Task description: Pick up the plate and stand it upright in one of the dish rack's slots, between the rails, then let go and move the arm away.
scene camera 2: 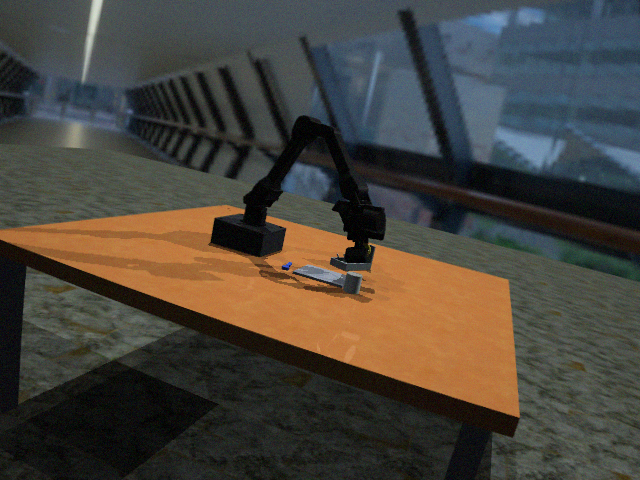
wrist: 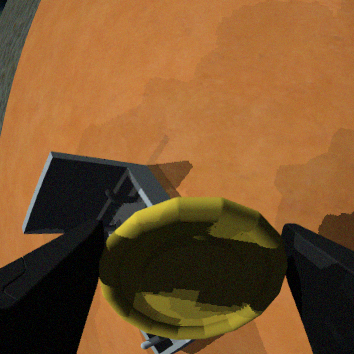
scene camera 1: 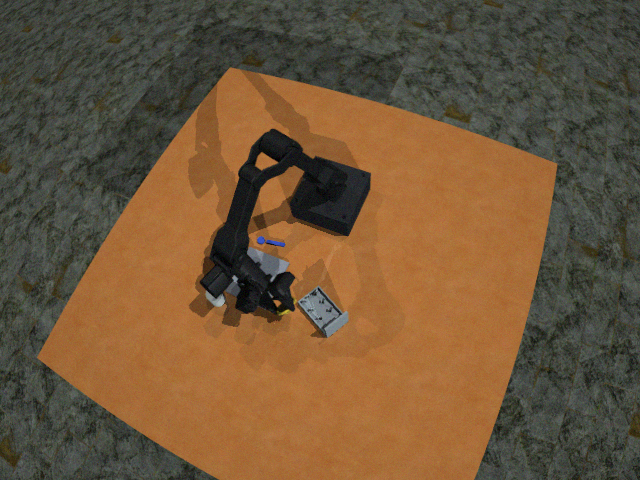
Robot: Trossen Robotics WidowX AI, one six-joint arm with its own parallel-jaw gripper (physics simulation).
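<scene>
My gripper (scene camera 1: 282, 307) (scene camera 2: 360, 252) (wrist: 194, 235) is shut on the yellow plate, with one finger at each side of its rim. The yellow plate (scene camera 1: 284, 312) (scene camera 2: 369, 251) (wrist: 190, 265) shows as a thin sliver beside the rack in scene camera 1, so it looks steeply tilted there. The grey dish rack (scene camera 1: 337, 322) (scene camera 2: 347, 265) (wrist: 65, 195) stands on the table, with its tall end panel upright and short pegs inside. In the wrist view the plate covers much of the rack's body. Whether the plate touches the rack or a slot is hidden.
A flat grey board (scene camera 1: 271, 263) (scene camera 2: 316, 273) lies beside the rack, partly under the arm. A white cylinder (scene camera 1: 215, 300) (scene camera 2: 352, 283) stands at the board's far end from a small blue object (scene camera 1: 275, 242) (scene camera 2: 286, 266). The black robot base (scene camera 1: 330, 206) (scene camera 2: 247, 236) stands behind.
</scene>
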